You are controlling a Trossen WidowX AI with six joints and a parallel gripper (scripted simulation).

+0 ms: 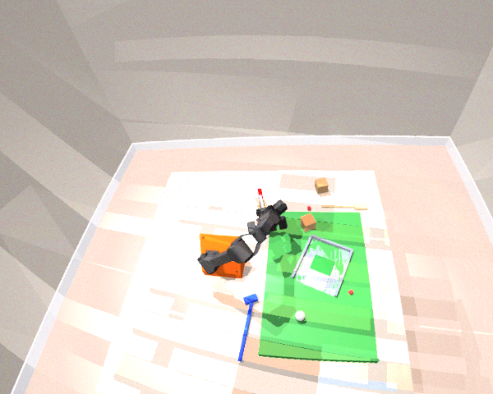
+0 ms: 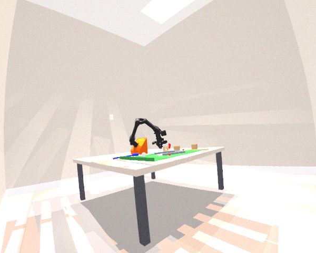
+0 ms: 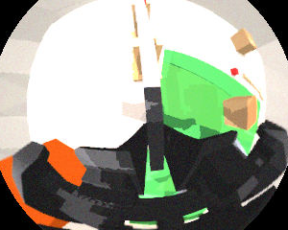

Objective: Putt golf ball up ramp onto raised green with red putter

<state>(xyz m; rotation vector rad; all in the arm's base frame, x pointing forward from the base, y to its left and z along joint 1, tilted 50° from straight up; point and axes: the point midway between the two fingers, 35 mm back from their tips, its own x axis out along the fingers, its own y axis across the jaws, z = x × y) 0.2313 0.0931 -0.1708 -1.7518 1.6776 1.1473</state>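
Now: gripper tip 5 cm past the blue putter, 46 cm to the left of it and 2 cm above it. From my gripper tip the other things lie so: white golf ball (18 cm ahead, 41 cm to the right, 1 cm below); red putter (3 cm behind, 11 cm to the left, 2 cm above).
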